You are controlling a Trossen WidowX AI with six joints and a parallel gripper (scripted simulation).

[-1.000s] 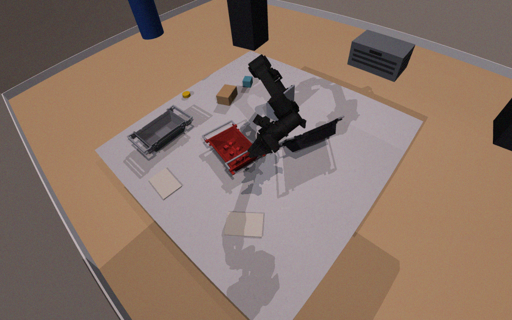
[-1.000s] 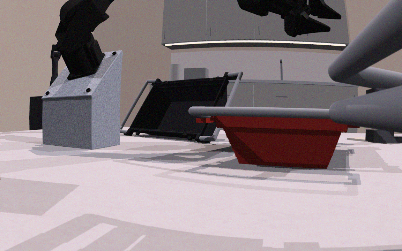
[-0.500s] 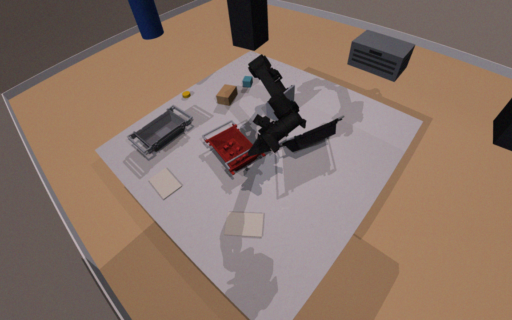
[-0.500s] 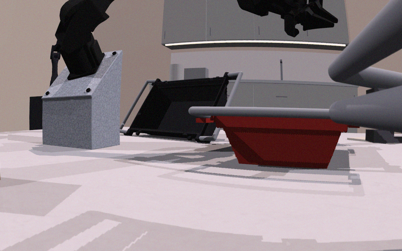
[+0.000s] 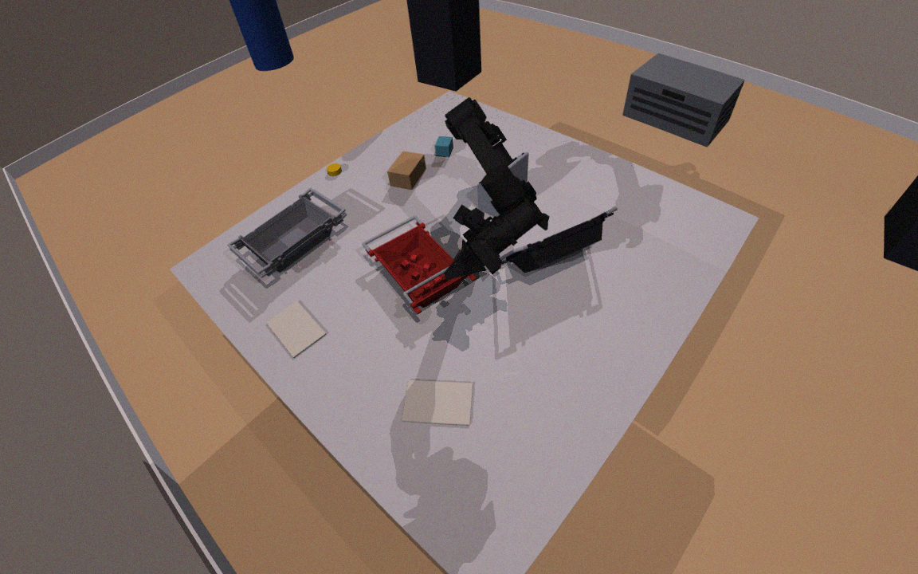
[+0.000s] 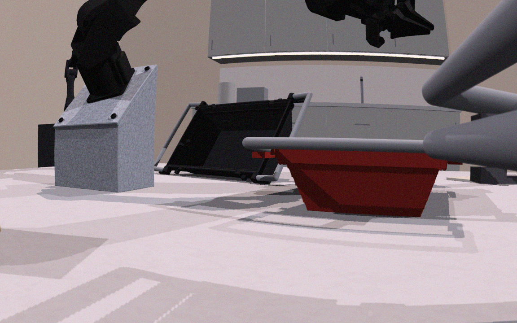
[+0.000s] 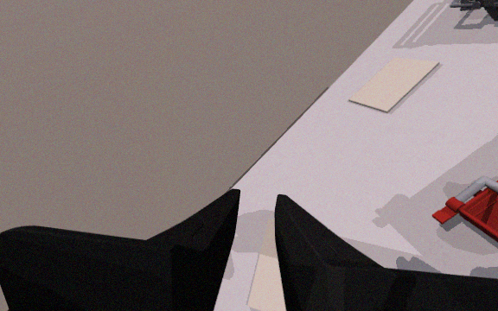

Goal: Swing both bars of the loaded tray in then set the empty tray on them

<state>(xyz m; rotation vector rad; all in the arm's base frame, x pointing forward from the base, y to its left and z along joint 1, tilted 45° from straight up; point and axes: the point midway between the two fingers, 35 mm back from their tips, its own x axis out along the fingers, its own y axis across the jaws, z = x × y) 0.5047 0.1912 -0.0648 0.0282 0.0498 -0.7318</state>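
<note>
Right now my gripper tip is 39 cm past the black tray, 21 cm above it and 6 cm to the right of it. Round my gripper tip: teal cube: 66 cm behind, 50 cm to the right, 26 cm below; then yellow disc: 78 cm to the right, 38 cm behind, 27 cm below; then brown box: 52 cm to the right, 48 cm behind, 25 cm below.
</note>
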